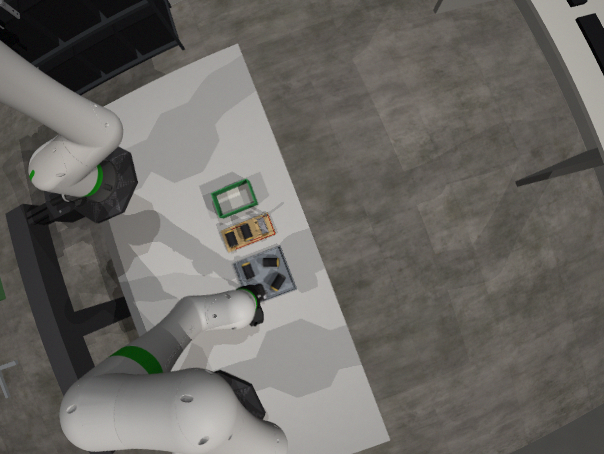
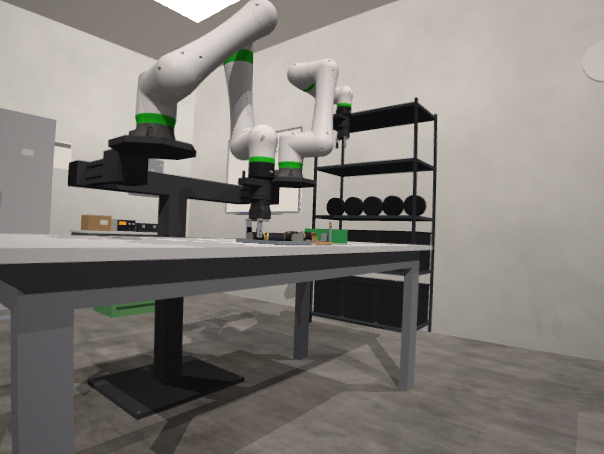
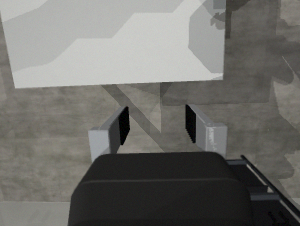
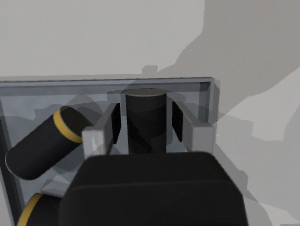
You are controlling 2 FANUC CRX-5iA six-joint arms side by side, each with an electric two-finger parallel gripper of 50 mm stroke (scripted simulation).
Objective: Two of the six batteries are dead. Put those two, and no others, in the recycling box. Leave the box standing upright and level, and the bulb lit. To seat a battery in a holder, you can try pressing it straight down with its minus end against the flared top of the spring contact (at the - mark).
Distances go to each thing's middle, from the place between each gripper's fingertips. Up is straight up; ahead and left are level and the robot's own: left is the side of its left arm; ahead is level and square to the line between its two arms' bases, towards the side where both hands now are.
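Right gripper: 50 mm short of the grey tray [image 4: 35, 101], 50 mm to the right of it, 30 mm above it.
Left gripper: 22 cm short of the grey tray, 102 cm to the left of it, 59 cm above it.
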